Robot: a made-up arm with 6 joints.
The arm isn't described. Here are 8 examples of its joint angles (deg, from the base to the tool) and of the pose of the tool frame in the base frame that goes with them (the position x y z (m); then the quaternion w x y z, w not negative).
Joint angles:
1: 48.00 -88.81 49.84 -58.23 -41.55 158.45
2: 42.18 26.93 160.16 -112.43 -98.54 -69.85
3: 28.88 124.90 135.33 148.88 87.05 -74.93
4: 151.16 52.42 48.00 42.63 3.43 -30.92
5: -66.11 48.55 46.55 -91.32 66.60 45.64
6: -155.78 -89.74 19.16 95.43 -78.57 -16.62
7: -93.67 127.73 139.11 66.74 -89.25 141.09
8: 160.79 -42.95 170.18 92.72 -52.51 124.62
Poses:
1: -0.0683 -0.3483 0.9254 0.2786 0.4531 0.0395 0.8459
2: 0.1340 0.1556 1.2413 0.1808 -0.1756 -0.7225 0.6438
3: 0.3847 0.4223 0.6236 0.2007 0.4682 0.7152 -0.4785
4: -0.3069 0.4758 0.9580 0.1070 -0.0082 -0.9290 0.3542
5: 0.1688 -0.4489 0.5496 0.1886 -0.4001 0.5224 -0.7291
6: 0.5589 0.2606 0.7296 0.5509 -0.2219 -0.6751 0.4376
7: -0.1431 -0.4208 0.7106 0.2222 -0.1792 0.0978 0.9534
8: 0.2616 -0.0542 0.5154 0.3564 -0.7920 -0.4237 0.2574
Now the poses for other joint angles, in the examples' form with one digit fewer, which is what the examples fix.
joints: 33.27 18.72 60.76 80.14 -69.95 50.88
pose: 0.127 0.005 1.255 0.327 0.920 -0.126 -0.175
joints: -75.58 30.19 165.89 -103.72 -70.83 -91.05
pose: 0.052 -0.179 1.232 0.766 -0.513 -0.377 0.094
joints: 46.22 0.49 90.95 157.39 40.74 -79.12
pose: -0.201 0.064 1.190 0.192 0.715 0.493 0.457
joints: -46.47 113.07 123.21 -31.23 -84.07 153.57
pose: 0.180 -0.572 0.432 0.253 0.722 0.417 -0.490
